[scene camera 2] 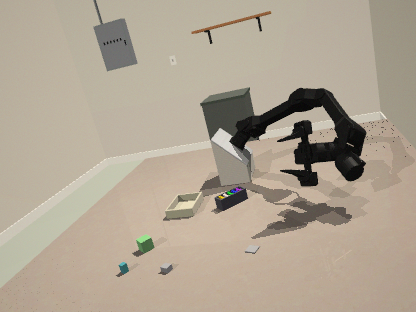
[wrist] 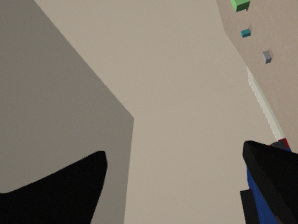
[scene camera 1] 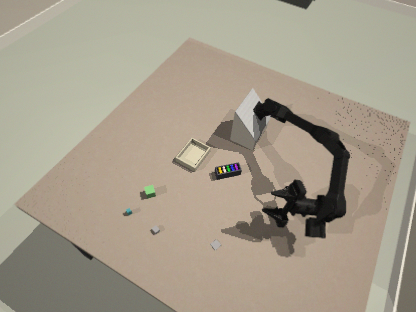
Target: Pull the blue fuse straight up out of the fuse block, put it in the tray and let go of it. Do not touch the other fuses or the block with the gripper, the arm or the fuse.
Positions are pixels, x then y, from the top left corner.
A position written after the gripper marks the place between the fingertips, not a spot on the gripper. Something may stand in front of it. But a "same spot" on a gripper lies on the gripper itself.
gripper: scene camera 2; wrist 175, 154; scene camera 1
same spot on gripper: (scene camera 2: 299, 132) = (scene camera 1: 291, 197)
